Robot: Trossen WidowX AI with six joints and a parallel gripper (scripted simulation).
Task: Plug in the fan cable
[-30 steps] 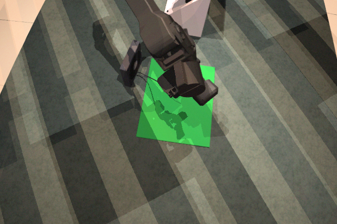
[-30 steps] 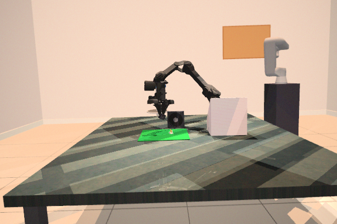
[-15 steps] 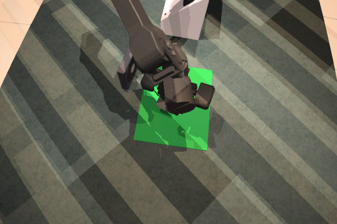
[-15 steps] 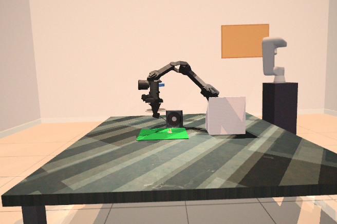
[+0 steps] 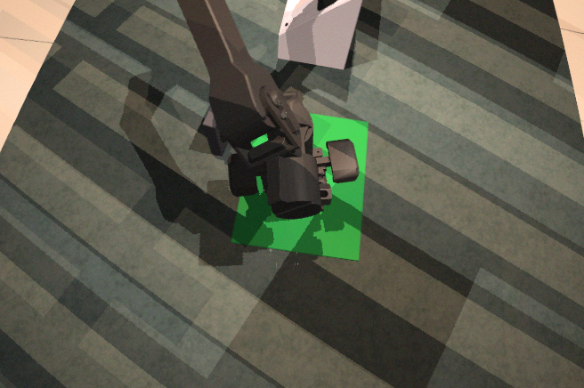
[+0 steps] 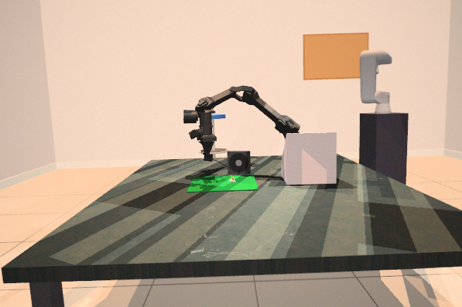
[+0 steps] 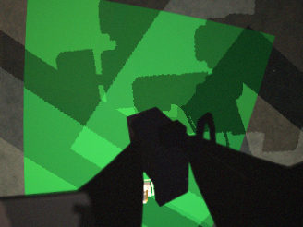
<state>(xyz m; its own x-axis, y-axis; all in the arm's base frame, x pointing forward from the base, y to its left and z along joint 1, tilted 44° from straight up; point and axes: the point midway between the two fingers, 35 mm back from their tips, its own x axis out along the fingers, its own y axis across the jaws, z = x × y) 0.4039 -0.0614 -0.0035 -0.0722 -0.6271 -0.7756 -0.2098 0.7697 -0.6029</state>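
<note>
My gripper tip is 10 mm past the dark fan plug and 10 mm above it. Round my gripper tip: dark square fan 160 mm behind, 140 mm to the right, 70 mm below; four-pin header 120 mm behind, 10 mm to the left, 130 mm below; green board 70 mm behind, 20 mm to the left, 140 mm below.
</note>
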